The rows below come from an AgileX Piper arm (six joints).
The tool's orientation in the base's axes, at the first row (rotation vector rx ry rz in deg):
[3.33, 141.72, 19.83]
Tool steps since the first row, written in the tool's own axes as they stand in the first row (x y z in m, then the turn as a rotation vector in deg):
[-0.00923, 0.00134, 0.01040, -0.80, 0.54, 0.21]
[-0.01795, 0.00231, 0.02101, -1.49, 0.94, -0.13]
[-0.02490, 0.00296, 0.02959, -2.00, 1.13, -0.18]
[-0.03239, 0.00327, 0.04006, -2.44, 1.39, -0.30]
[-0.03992, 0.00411, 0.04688, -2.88, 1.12, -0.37]
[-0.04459, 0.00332, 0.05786, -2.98, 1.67, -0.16]
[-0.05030, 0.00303, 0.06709, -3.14, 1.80, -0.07]
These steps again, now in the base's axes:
[0.01356, 0.00257, -0.00218, 0.74, 0.47, 0.45]
[0.02685, 0.00489, -0.00492, 1.07, 0.69, 1.22]
[0.03752, 0.00665, -0.00724, 1.44, 0.80, 1.61]
[0.04977, 0.00845, -0.01077, 1.71, 0.97, 2.03]
[0.05984, 0.00991, -0.01134, 2.03, 0.64, 2.27]
[0.07019, 0.01113, -0.01720, 2.22, 1.20, 2.31]
[0.08031, 0.01229, -0.02099, 2.39, 1.33, 2.37]

